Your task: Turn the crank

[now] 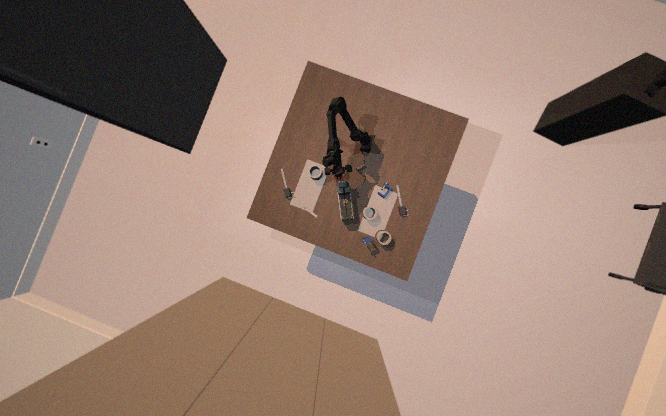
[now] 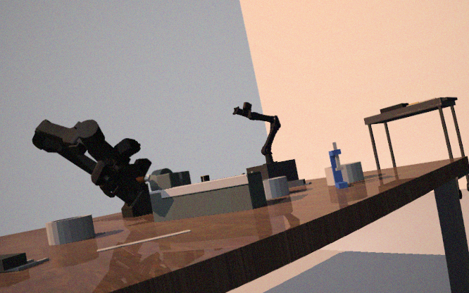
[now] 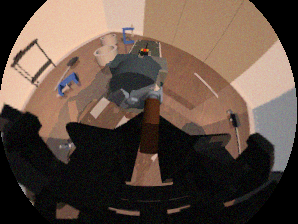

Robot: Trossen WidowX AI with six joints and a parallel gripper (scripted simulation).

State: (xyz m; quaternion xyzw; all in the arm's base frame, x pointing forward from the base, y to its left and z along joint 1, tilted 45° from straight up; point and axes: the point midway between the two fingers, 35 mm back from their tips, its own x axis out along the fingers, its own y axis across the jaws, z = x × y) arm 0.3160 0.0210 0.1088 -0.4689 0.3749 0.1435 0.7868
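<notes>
My gripper tip is now 12 cm short of the red pointer and 11 cm to the right of it. The rest, counted from my gripper tip: crank handle 1 cm behind, 1 cm to the right, 3 cm above; then thin white rod 30 cm ahead, 10 cm to the right, 8 cm below.
</notes>
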